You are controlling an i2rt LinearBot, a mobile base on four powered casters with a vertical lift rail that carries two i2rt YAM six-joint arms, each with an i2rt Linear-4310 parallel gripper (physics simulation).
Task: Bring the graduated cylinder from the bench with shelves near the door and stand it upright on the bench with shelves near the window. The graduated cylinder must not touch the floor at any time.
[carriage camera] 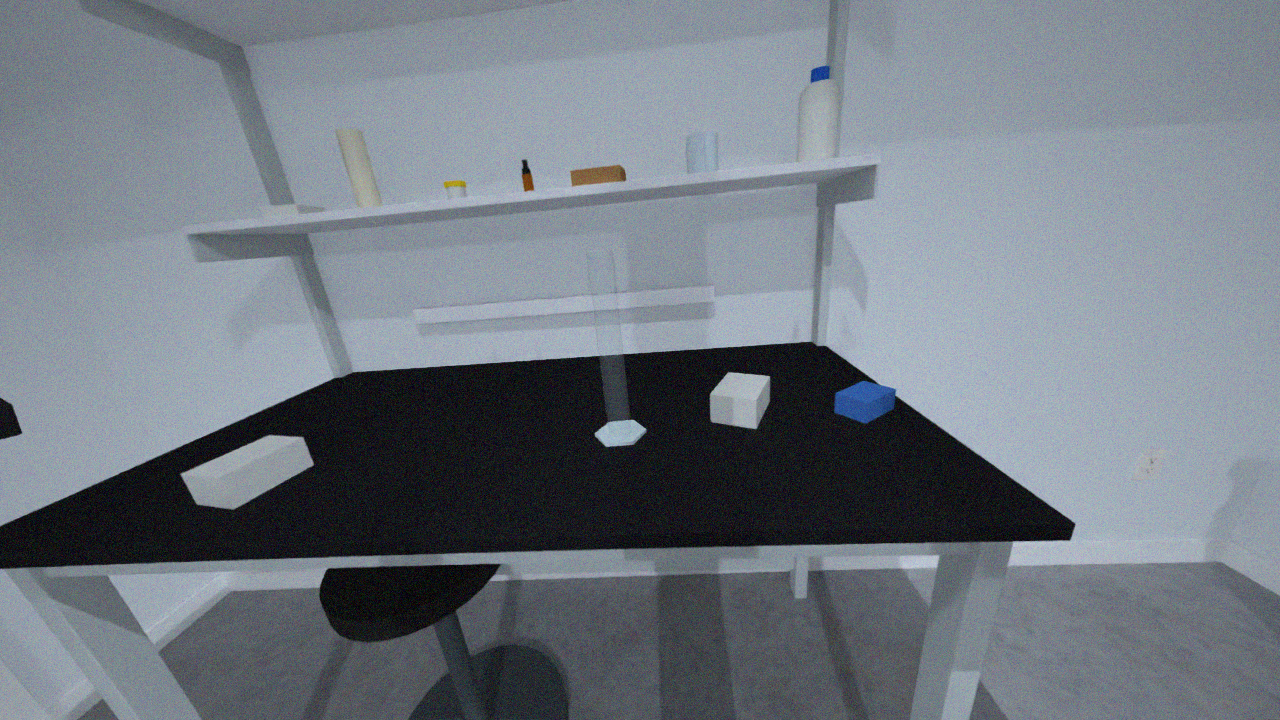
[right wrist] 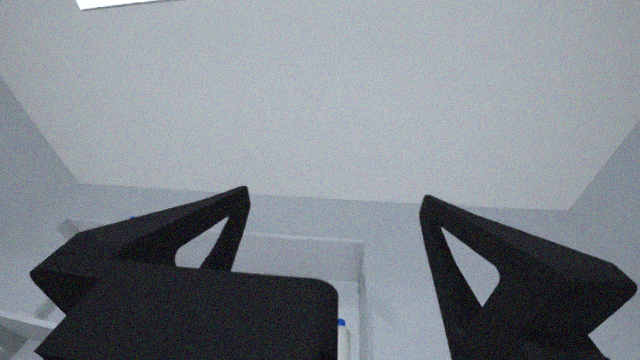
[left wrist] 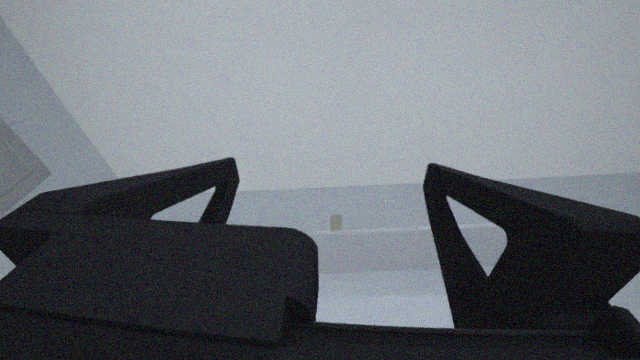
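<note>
The graduated cylinder, clear with a pale six-sided foot, stands upright near the middle of the black bench top in the carriage view. The bench has a shelf above it. My left gripper is open and empty in the left wrist view, with its fingers wide apart against the ceiling and wall. My right gripper is open and empty in the right wrist view, also pointing at the ceiling and wall. Both are away from the cylinder. A small dark piece of an arm shows at the left edge of the carriage view.
A white box and a blue box lie right of the cylinder, a long white box at the left. The shelf bears bottles and small containers, including a blue-capped bottle. A black stool stands under the bench's front edge.
</note>
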